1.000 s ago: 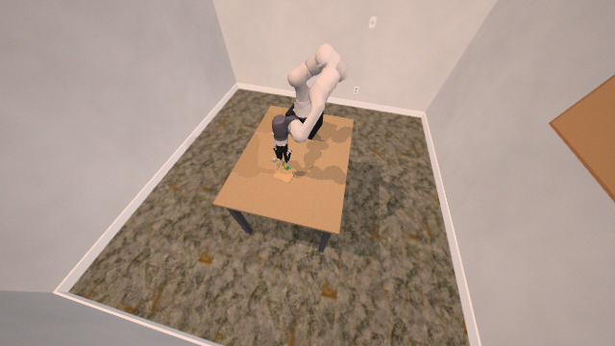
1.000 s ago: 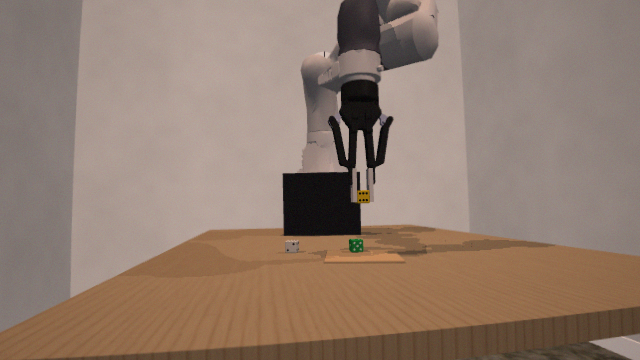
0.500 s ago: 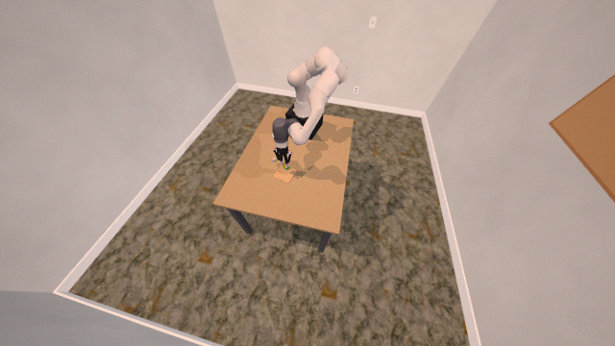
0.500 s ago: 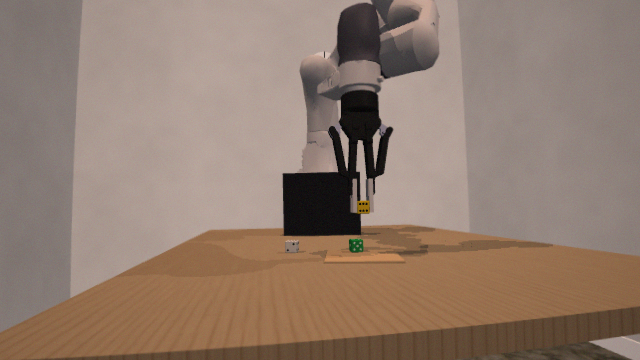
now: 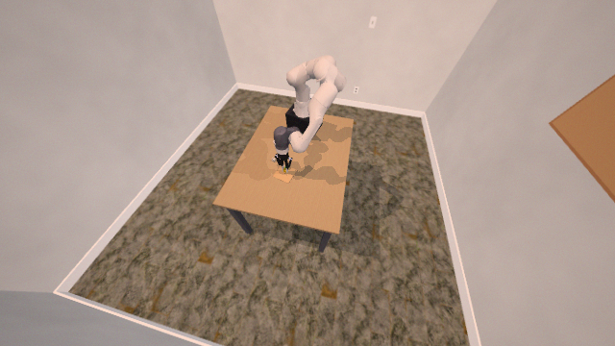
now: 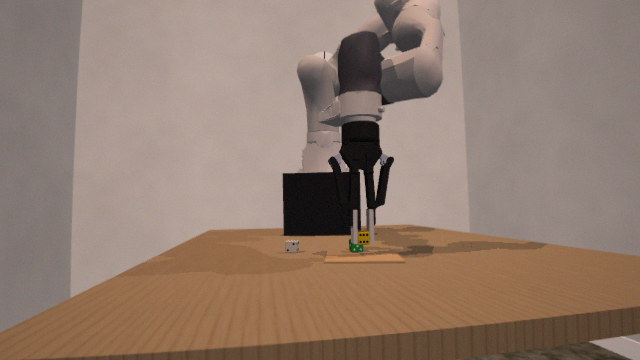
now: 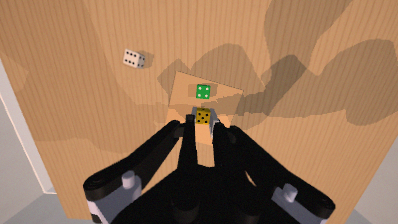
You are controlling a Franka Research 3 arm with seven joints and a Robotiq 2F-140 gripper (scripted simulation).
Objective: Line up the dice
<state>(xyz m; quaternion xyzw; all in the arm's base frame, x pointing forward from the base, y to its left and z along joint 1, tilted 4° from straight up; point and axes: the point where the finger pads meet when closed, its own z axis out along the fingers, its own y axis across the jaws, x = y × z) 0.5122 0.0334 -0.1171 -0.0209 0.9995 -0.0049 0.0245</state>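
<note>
Right now my hand is 6 cm above the tan mat. From my hand the other things lie so: white die 14 cm to the right, 8 cm behind, 5 cm below; then green die 4 cm below, 4 cm behind, 1 cm to the right; then yellow die 2 cm below.
</note>
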